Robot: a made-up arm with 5 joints. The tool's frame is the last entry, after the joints. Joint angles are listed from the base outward. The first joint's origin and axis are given. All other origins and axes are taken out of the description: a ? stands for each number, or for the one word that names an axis. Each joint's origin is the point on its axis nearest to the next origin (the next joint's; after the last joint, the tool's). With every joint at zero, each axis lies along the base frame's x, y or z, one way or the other. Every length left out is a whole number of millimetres.
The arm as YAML. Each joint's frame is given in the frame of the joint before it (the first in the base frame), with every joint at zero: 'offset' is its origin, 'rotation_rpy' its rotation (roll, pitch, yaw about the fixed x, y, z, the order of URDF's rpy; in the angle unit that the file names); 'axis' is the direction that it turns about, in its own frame. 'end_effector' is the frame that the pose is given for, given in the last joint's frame.
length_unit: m
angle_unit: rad
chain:
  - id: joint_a
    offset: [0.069, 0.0, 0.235]
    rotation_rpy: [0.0, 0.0, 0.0]
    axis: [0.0, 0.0, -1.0]
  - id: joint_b
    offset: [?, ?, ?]
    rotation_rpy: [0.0, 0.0, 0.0]
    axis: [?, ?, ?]
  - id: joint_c
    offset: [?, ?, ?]
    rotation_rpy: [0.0, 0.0, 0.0]
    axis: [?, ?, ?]
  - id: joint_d
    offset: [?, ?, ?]
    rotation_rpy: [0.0, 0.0, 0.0]
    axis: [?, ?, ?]
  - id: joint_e
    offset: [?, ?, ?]
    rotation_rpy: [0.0, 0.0, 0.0]
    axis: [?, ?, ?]
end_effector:
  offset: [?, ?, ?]
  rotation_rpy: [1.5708, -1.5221, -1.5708]
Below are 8 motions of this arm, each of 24 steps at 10 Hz.
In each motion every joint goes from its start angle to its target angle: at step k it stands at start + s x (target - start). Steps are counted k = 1, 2, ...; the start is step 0. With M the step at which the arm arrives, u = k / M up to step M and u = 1 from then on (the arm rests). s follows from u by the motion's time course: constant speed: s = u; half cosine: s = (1 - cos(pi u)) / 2; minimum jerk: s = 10 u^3 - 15 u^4 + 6 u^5.
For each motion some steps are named. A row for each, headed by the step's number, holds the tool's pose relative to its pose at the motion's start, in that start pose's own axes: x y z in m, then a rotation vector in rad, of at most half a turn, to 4 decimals.
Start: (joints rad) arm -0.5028 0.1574 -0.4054 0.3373 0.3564
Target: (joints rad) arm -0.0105 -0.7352 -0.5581 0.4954 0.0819
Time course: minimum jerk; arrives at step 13
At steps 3, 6, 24:
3: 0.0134 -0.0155 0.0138 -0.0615 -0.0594 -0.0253
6: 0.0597 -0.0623 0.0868 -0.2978 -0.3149 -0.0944
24: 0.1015 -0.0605 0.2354 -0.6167 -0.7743 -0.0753

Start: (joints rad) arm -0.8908 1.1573 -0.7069 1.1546 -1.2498
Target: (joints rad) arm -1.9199 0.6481 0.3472 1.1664 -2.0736
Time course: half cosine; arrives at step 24
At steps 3, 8, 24:
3: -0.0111 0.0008 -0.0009 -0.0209 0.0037 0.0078
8: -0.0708 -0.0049 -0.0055 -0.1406 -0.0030 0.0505
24: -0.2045 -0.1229 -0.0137 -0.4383 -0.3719 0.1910

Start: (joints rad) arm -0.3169 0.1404 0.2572 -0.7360 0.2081
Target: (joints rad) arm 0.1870 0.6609 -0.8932 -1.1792 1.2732
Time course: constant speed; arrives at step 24
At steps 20, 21, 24:
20: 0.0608 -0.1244 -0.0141 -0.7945 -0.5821 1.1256
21: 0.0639 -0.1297 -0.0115 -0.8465 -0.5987 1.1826
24: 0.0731 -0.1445 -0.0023 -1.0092 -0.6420 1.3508

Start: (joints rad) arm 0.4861 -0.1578 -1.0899 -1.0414 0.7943
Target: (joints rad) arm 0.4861 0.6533 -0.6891 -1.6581 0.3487
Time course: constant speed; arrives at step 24
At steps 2, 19, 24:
2: -0.0106 0.0098 0.0184 0.0330 0.0371 -0.0371
19: -0.0447 0.0412 0.2017 0.2553 0.3989 -0.3462
24: -0.0350 0.0323 0.2547 0.2996 0.5199 -0.4323

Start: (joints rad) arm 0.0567 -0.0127 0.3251 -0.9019 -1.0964
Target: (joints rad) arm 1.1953 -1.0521 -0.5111 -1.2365 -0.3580
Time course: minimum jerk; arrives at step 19
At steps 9, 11, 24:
9: 0.1409 0.1443 0.0287 0.6812 -0.7629 0.7771
11: 0.1439 0.2159 0.0770 0.9775 -1.0445 1.1649
24: 0.0464 0.2960 0.1593 1.6419 -1.4018 1.8155

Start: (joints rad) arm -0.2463 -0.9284 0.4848 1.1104 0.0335
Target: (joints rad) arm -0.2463 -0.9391 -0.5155 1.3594 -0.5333
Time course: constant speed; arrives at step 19
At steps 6, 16, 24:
6: 0.0227 0.0003 0.0475 0.0252 -0.2396 -0.1781
16: 0.0254 0.0004 0.1331 0.1626 -0.6269 -0.4607
24: 0.0176 0.0003 0.1575 0.2271 -0.7377 -0.5388

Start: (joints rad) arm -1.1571 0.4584 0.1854 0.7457 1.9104
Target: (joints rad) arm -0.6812 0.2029 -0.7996 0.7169 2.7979
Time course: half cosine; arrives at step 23
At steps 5, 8, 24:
5: -0.0179 -0.0125 0.0187 -0.1297 0.0601 0.0476
8: -0.0433 -0.0242 0.0495 -0.2959 0.1775 0.1161
24: -0.1147 0.0144 0.2279 -0.6762 1.1115 0.4114

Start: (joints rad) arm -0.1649 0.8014 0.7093 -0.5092 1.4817
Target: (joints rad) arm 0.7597 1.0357 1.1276 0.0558 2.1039
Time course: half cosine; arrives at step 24
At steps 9, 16, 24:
9: -0.0421 0.0446 0.0168 0.3675 0.1220 -0.0768
16: -0.0548 0.1065 0.0600 0.8620 -0.0031 -0.2760
24: -0.0408 0.1295 0.0875 1.0612 -0.2236 -0.4225

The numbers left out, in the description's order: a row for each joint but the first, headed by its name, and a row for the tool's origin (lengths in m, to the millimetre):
joint_b: xyz 0.042 -0.013 0.0, axis 0.0 1.0 0.0
joint_c: xyz 0.025 0.0 0.1, axis 0.0 1.0 0.0
joint_d: xyz 0.15 0.0 0.006, axis 0.0 1.0 0.0
joint_e: xyz 0.045 0.0 0.0, axis -1.0 0.0 0.0
tool: xyz 0.0 0.0 0.0

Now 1 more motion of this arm.
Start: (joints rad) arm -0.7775 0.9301 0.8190 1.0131 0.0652
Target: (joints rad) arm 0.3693 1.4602 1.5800 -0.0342 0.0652
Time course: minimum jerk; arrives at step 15
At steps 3, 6, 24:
3: -0.0038 -0.0042 -0.0105 0.0621 0.0131 -0.0242
6: -0.0289 -0.0062 -0.0525 0.3444 0.0709 -0.1217
24: -0.1172 0.0543 -0.0677 1.1149 0.1981 -0.2927

